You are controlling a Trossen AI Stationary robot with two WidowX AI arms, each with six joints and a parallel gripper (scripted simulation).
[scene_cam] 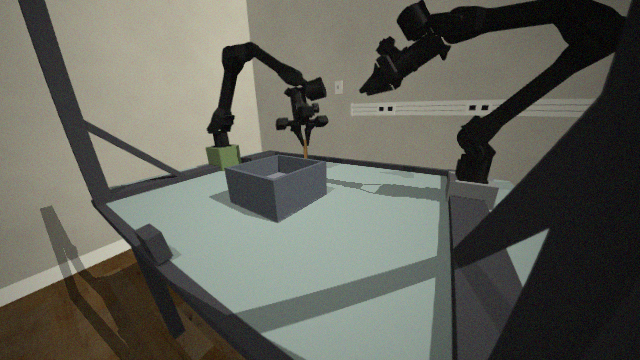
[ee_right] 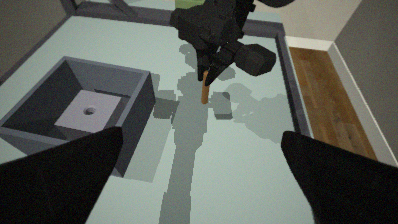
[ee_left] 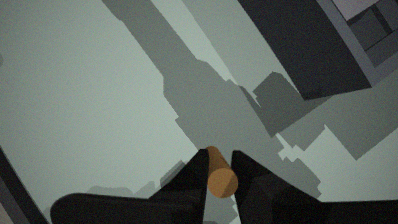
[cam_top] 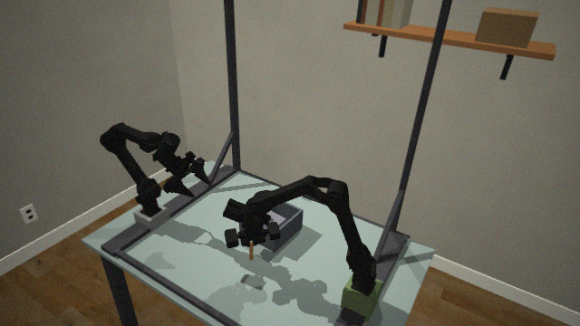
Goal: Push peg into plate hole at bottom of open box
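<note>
Now: the orange peg 50 mm below my left hand. Also, from my left hand: grey box (230 mm behind, 120 mm below, 40 mm to the right); then pale plate (230 mm behind, 100 mm below, 40 mm to the right).
</note>
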